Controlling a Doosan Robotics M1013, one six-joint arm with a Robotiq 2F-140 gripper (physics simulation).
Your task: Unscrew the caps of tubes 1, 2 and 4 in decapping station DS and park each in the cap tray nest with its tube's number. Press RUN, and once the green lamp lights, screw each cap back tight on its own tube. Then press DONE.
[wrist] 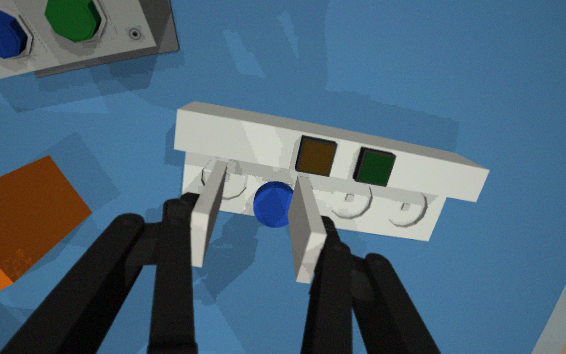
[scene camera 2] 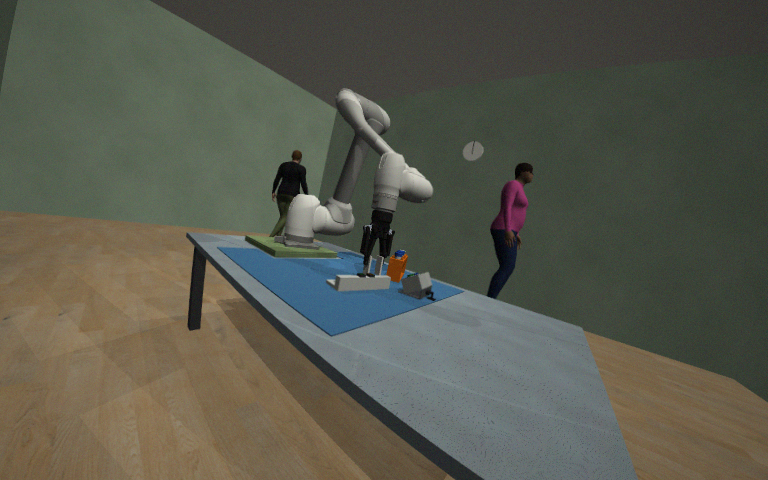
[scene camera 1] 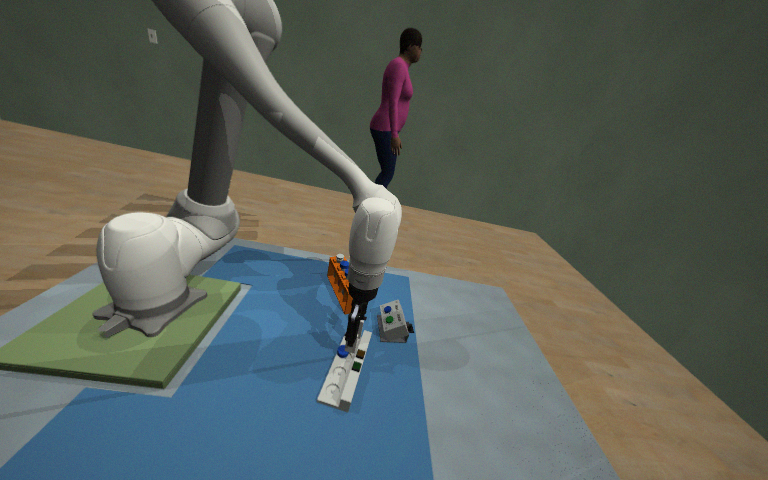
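Pixels of known places: gripper, fingertip midpoint: point(wrist: 258, 189) point(scene camera 1: 352, 343); arm's base, link origin: point(scene camera 2: 297, 244) point(scene camera 1: 156, 304).
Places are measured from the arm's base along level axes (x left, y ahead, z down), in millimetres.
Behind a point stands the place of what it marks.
The white cap tray point(scene camera 1: 346, 397) @[x -82, y 608, z -19 mm] point(scene camera 2: 362, 283) @[x 2, y 620, z 2 mm] point(wrist: 215, 127) @[x 106, y 611, z -19 mm] has a row of round nests. A blue cap point(scene camera 1: 342, 351) @[x 49, y 553, z 1 mm] point(wrist: 272, 204) @[x 58, y 557, z 1 mm] is at the second nest from the left in the wrist view; I cannot tell whether it sits flat. My gripper point(scene camera 2: 373, 271) @[x 72, y 574, z -16 mm] point(wrist: 258, 189) @[x 72, y 574, z -16 mm] is partly open and empty, its fingers low over the tray. The right finger covers the cap's right edge in the wrist view; the left finger stands clear over the leftmost nest. The orange station point(scene camera 1: 339, 289) @[x 305, y 449, z 7 mm] point(scene camera 2: 398, 270) @[x 240, y 543, z -25 mm] point(wrist: 42, 215) @[x 224, y 523, z -18 mm] holds tubes, with a white cap point(scene camera 1: 339, 257) @[x 364, y 412, z -93 mm] and blue cap point(scene camera 1: 344, 264) @[x 327, y 445, z -95 mm] visible; the arm hides part.
The grey button box point(scene camera 1: 393, 328) @[x 157, y 679, z -37 mm] point(scene camera 2: 417, 283) @[x 168, y 715, z -27 mm] point(wrist: 132, 15) @[x 158, y 666, z -32 mm] carries a blue button point(scene camera 1: 387, 309) @[x 225, y 644, z -43 mm] point(wrist: 10, 36) @[x 219, y 645, z -43 mm] and a green button point(scene camera 1: 389, 319) @[x 183, y 659, z -43 mm] point(wrist: 74, 17) @[x 183, y 660, z -44 mm]. Dark amber point(wrist: 316, 156) @[x 41, y 608, z -27 mm] and dark green point(wrist: 376, 167) @[x 1, y 608, z -27 mm] squares are on the tray's raised strip. People stand beyond the table.
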